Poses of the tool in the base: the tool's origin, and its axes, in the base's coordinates. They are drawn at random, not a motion.
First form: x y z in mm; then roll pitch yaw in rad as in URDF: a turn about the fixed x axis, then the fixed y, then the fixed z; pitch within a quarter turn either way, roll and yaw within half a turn.
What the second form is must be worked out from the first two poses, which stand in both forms.
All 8 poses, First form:
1: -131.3 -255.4 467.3 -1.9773 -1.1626 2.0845
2: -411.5 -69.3 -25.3 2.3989 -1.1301 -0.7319
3: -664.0 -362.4 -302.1 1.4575 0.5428 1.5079
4: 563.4 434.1 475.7 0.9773 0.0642 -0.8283
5: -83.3 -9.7 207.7 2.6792 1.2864 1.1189
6: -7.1 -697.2 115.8 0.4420 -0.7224 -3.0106
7: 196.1 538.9 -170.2 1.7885 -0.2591 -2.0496
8: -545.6 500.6 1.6 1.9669 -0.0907 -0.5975
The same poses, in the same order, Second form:
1: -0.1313 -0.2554 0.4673 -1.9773 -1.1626 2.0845
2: -0.4115 -0.0693 -0.0253 2.3989 -1.1301 -0.7319
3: -0.6640 -0.3624 -0.3021 1.4575 0.5428 1.5079
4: 0.5634 0.4341 0.4757 0.9773 0.0642 -0.8283
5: -0.0833 -0.0097 0.2077 2.6792 1.2864 1.1189
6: -0.0071 -0.6972 0.1158 0.4420 -0.7224 -3.0106
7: 0.1961 0.5389 -0.1702 1.7885 -0.2591 -2.0496
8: -0.5456 0.5006 0.0016 1.9669 -0.0907 -0.5975
